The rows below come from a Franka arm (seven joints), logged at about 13 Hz.
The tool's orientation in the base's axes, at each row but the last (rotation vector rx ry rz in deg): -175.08 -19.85 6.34; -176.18 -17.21 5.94; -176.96 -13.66 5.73; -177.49 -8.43 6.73; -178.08 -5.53 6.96; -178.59 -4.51 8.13
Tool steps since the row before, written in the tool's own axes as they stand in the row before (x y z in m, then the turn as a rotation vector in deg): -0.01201 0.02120 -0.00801 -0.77 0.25 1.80; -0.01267 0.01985 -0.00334 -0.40 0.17 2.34; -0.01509 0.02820 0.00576 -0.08 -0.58 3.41; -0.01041 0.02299 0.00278 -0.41 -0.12 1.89; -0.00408 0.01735 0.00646 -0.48 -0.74 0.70; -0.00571 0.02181 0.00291 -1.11 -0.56 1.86
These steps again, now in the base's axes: -0.00636 -0.02378 0.00722 -0.83 -0.32 -1.76; -0.00836 -0.02206 0.00299 -0.53 -0.14 -2.32; -0.01099 -0.02996 -0.00615 -0.40 0.69 -3.37; -0.00841 -0.02377 -0.00296 -0.56 0.15 -1.85; -0.00351 -0.01739 -0.00668 -0.58 0.73 -0.64; -0.00487 -0.02202 -0.00288 -1.30 0.54 -1.74
